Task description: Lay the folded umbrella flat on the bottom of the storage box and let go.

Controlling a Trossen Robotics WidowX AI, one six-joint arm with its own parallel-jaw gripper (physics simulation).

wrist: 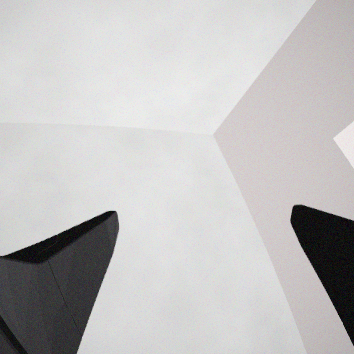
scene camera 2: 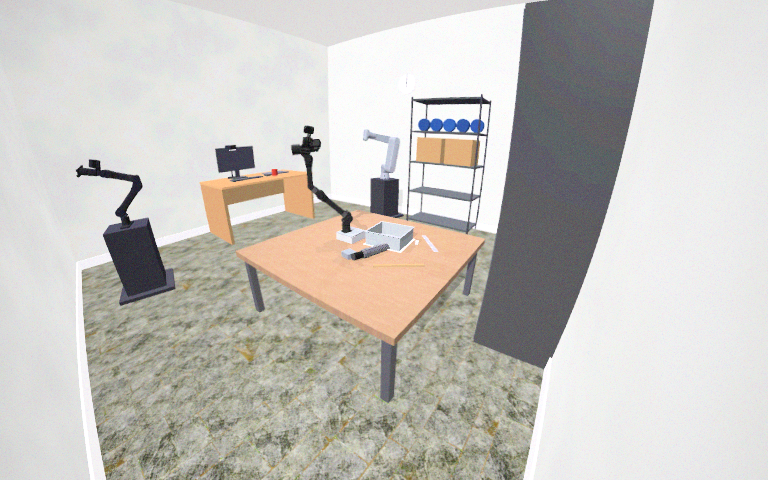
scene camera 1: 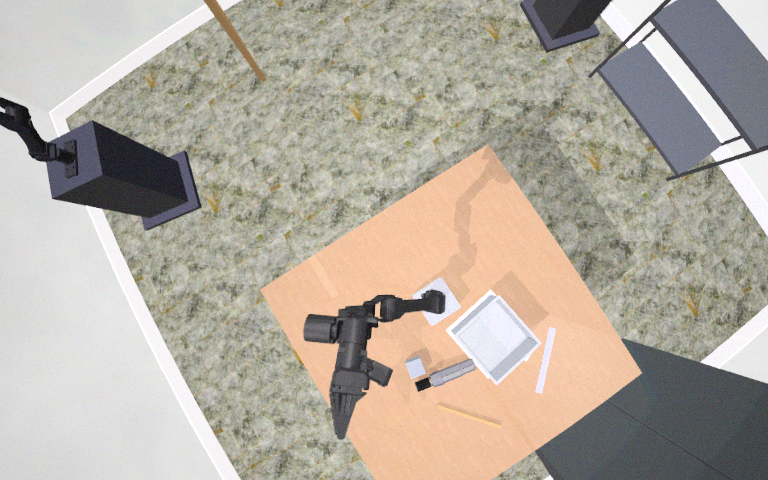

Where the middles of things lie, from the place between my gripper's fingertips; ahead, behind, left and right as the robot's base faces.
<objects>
Now: the white storage box (scene camera 1: 496, 338) 20 cm ahead of my hand, 49 cm to the left of it and 70 cm below it.
</objects>
